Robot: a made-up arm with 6 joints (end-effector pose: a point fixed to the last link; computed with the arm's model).
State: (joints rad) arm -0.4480 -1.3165 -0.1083 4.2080 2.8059 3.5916
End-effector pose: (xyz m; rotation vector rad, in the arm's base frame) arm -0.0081 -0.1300 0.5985 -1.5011 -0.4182 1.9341
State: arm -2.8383 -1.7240 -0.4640 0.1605 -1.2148 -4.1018
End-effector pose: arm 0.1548 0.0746 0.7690 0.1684 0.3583 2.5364
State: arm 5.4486 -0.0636 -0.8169 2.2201 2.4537 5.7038
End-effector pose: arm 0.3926 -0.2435 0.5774 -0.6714 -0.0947 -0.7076
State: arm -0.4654 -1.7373 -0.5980 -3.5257 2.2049 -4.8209
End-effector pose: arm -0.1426 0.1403 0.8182 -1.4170 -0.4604 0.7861
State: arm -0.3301 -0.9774 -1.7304 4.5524 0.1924 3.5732
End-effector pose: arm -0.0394 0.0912 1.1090 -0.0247 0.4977 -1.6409
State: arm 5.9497 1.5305 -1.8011 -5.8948 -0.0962 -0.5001
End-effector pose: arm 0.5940 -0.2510 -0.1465 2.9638 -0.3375 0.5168
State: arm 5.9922 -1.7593 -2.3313 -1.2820 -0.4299 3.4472
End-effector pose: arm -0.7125 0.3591 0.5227 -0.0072 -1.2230 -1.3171
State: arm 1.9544 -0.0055 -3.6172 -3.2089 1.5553 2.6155
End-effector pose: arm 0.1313 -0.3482 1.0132 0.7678 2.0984 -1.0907
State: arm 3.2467 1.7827 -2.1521 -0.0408 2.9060 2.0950
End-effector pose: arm -0.3668 -0.0334 -0.0671 0.6295 0.4046 2.1604
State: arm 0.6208 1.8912 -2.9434 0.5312 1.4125 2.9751
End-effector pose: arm 0.5622 0.4715 -0.0661 0.7827 -2.5116 -0.5583
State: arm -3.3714 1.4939 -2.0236 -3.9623 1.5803 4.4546
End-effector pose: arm -0.7291 0.0729 -0.0272 -0.1586 -1.3202 1.3617
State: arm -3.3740 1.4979 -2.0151 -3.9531 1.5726 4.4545
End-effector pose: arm -0.7250 0.0753 -0.0343 -0.1818 -1.3288 1.3542
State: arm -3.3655 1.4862 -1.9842 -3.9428 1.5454 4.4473
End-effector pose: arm -0.7195 0.0707 -0.0419 -0.2089 -1.3611 1.3401
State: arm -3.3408 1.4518 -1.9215 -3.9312 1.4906 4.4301
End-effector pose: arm -0.7110 0.0563 -0.0496 -0.2385 -1.4282 1.3160
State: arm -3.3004 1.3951 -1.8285 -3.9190 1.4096 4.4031
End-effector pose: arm -0.6971 0.0327 -0.0565 -0.2644 -1.5307 1.2805
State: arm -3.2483 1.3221 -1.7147 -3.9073 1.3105 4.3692
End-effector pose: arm -0.6761 0.0037 -0.0610 -0.2778 -1.6600 1.2344
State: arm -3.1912 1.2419 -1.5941 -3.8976 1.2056 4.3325
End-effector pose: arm -0.6486 -0.0258 -0.0621 -0.2725 -1.8000 1.1809
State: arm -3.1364 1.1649 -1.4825 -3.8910 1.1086 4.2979
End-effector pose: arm -0.6187 -0.0512 -0.0595 -0.2488 -1.9305 1.1267
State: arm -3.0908 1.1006 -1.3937 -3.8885 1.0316 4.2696
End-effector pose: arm -0.5927 -0.0702 -0.0543 -0.2135 -2.0333 1.0807
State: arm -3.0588 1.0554 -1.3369 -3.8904 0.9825 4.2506
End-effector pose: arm -0.5759 -0.0828 -0.0481 -0.1768 -2.0967 1.0511
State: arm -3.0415 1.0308 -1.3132 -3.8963 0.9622 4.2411
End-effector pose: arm -0.5703 -0.0904 -0.0422 -0.1458 -2.1201 1.0410
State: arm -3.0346 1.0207 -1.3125 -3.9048 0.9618 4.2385
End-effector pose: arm -0.5729 -0.0949 -0.0366 -0.1214 -2.1163 1.0451
